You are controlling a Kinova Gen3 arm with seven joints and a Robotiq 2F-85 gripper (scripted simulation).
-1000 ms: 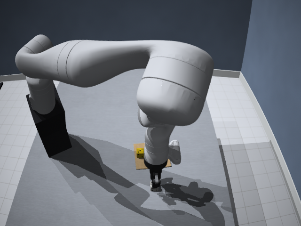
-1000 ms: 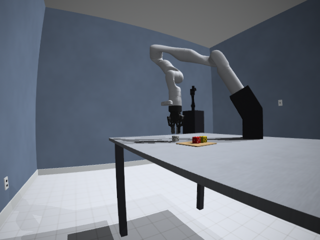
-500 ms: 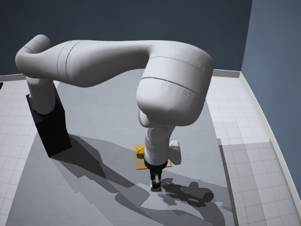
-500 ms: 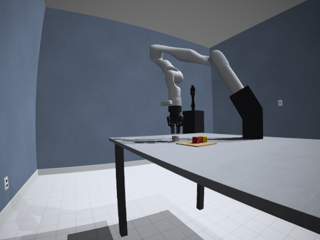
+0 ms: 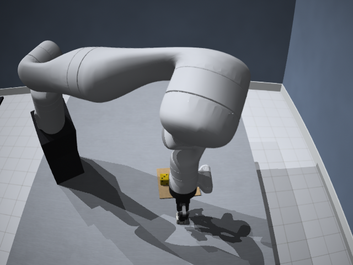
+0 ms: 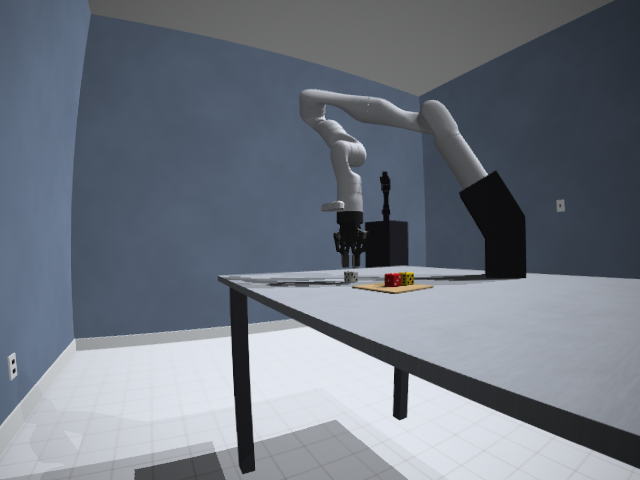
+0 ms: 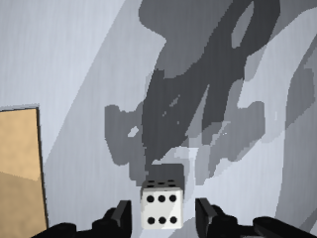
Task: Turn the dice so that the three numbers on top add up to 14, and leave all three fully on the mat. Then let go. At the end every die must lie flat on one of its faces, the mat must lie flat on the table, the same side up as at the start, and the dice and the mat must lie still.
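My hand is 40 mm above the white die. Round my hand: tan mat 30 mm ahead, 170 mm to the left, 50 mm below; then red die 30 mm ahead, 170 mm to the left, 40 mm below; then yellow die 20 mm behind, 170 mm to the left, 40 mm below.
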